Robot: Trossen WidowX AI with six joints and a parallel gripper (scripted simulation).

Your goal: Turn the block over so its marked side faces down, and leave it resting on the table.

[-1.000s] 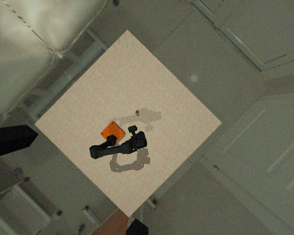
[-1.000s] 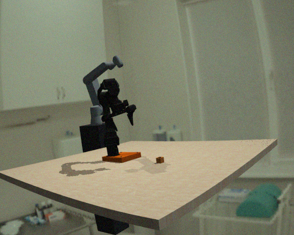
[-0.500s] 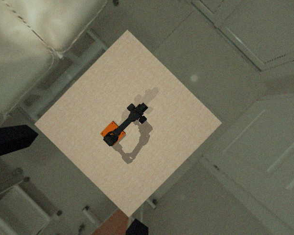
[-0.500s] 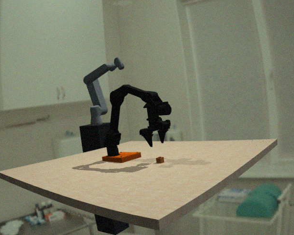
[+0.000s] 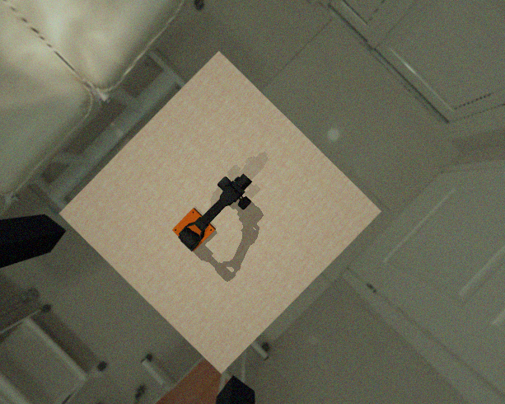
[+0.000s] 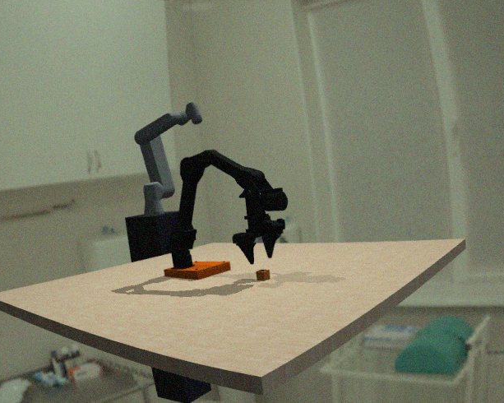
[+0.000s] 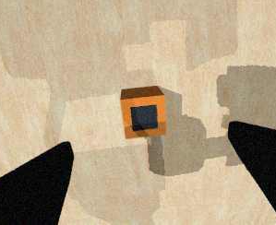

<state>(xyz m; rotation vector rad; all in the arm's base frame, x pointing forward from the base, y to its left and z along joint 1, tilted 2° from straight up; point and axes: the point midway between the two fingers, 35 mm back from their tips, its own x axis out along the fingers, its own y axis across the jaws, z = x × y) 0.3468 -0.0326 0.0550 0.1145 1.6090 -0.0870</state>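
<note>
My gripper tip is now 4 cm above the block.
</note>
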